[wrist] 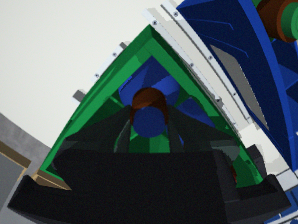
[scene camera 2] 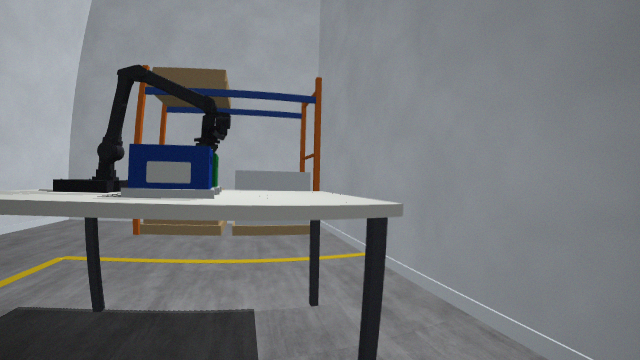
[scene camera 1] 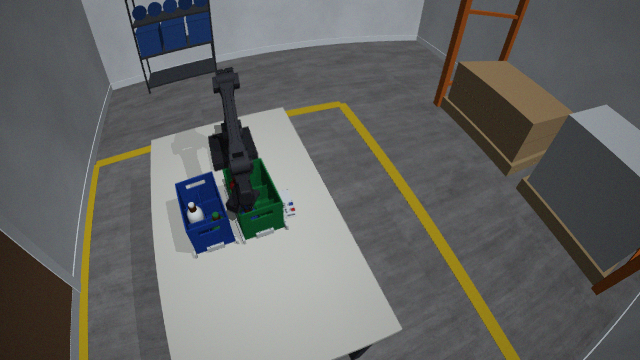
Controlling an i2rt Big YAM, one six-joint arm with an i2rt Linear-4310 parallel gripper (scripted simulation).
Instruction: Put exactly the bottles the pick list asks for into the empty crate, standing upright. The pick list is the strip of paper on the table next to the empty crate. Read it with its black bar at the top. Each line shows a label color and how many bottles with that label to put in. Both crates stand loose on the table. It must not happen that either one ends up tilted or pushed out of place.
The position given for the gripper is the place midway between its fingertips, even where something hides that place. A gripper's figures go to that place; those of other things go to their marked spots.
Scene:
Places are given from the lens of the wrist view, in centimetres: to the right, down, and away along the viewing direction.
gripper (wrist: 149, 110): 0, 0, 13
green crate (wrist: 149, 43): 0, -3, 6

